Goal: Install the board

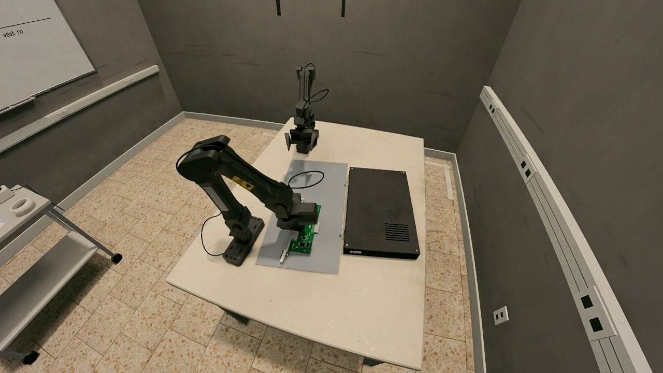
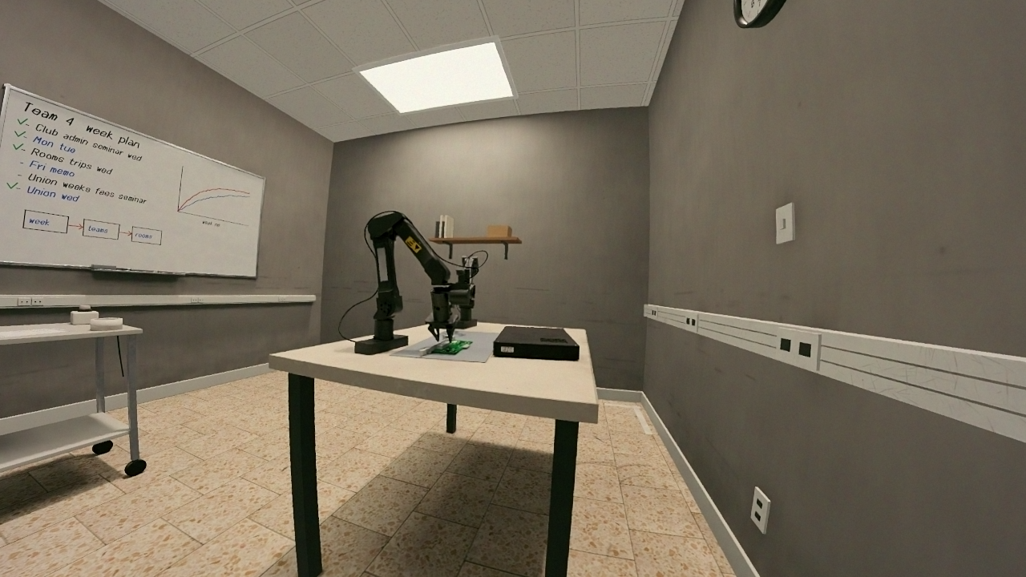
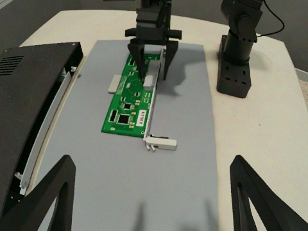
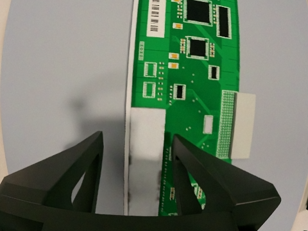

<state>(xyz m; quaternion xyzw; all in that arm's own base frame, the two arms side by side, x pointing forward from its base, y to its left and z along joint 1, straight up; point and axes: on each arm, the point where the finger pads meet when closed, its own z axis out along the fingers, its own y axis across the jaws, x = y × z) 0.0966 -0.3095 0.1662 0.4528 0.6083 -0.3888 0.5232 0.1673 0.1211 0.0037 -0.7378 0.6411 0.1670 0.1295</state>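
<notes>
Now: the grey mat 10 mm ahead of my right hand, 130 mm to the left of it and 40 mm below it. From my right hand the other things lie so: black enclosure 270 mm ahead, 180 mm to the left.
</notes>
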